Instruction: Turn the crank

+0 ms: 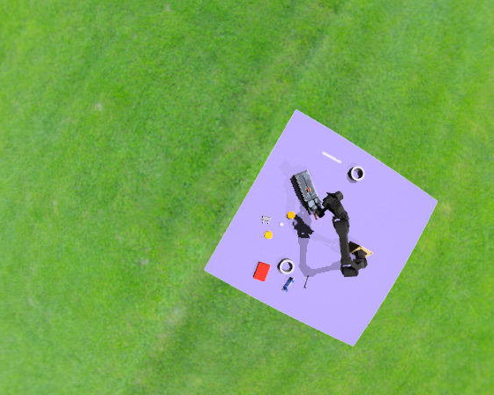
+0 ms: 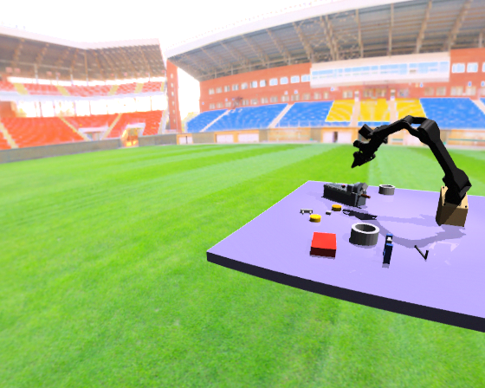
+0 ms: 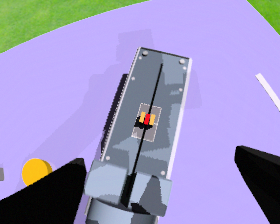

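Right now the brown crank handle is 130 mm below my gripper tip, 100 mm to the left of it and 80 mm behind it. From my gripper tip the other things lie so: red pointer (120 mm below, 60 mm ahead, 20 mm to the right); then white bar (310 mm to the right, 200 mm below, 40 mm ahead); then small grey bracket (310 mm to the left, 190 mm below, 160 mm ahead).
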